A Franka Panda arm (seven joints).
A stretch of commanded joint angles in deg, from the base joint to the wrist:
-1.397, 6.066, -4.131, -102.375, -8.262, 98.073, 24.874
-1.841, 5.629, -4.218, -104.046, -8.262, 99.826, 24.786
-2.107, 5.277, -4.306, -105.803, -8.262, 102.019, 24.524
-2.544, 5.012, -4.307, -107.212, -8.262, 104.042, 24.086
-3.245, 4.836, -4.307, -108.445, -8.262, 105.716, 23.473
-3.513, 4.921, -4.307, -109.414, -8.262, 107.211, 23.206
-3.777, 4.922, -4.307, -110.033, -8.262, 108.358, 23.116
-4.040, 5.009, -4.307, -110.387, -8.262, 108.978, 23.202
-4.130, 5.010, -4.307, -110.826, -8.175, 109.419, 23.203
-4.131, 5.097, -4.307, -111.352, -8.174, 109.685, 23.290
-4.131, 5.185, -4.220, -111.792, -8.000, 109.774, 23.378
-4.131, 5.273, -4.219, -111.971, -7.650, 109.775, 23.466
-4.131, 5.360, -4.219, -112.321, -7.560, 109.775, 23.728
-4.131, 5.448, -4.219, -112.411, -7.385, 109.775, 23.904
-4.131, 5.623, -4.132, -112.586, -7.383, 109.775, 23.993
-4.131, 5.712, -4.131, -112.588, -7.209, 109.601, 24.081
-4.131, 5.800, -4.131, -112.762, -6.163, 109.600, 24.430
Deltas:
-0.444, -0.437, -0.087, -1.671, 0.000, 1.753, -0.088
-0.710, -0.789, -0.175, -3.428, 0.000, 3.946, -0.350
-1.147, -1.054, -0.176, -4.837, 0.000, 5.969, -0.788
-1.848, -1.230, -0.176, -6.070, 0.000, 7.643, -1.401
-2.116, -1.145, -0.176, -7.039, 0.000, 9.138, -1.668
-2.380, -1.144, -0.176, -7.658, 0.000, 10.285, -1.758
-2.643, -1.057, -0.176, -8.012, 0.000, 10.905, -1.672
-2.733, -1.056, -0.176, -8.451, 0.087, 11.346, -1.671
-2.734, -0.969, -0.176, -8.977, 0.088, 11.612, -1.584
-2.734, -0.881, -0.089, -9.417, 0.262, 11.701, -1.496
-2.734, -0.793, -0.088, -9.596, 0.612, 11.702, -1.408
-2.734, -0.706, -0.088, -9.946, 0.702, 11.702, -1.146
-2.734, -0.618, -0.088, -10.036, 0.877, 11.702, -0.970
-2.734, -0.443, -0.001, -10.211, 0.879, 11.702, -0.881
-2.734, -0.354, 0.000, -10.213, 1.053, 11.528, -0.793
-2.734, -0.266, 0.000, -10.387, 2.099, 11.527, -0.444

